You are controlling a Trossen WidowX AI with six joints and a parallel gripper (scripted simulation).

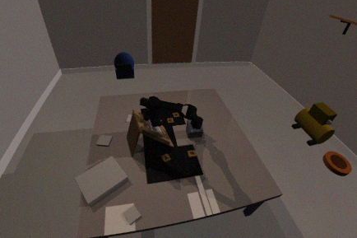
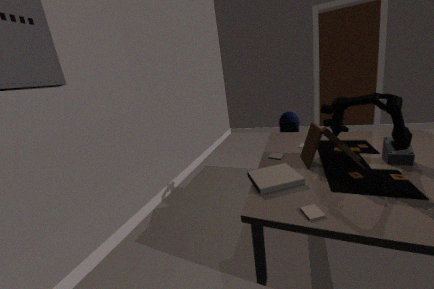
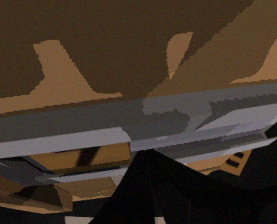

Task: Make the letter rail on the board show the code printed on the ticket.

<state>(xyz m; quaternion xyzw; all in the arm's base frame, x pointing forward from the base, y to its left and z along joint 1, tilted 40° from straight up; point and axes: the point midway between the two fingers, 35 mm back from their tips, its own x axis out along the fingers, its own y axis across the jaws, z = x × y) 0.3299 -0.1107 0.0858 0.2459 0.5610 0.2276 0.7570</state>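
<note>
The tan letter tile lies 20 cm behind my gripper tip, 17 cm to the right of it and 16 cm below it. The rest, counted from my gripper tip: black mat: 15 cm behind, 16 cm below; then white ticket: 5 cm behind, 1 cm to the right, 8 cm below; then pad: 38 cm ahead, 9 cm to the right, 16 cm below.
</note>
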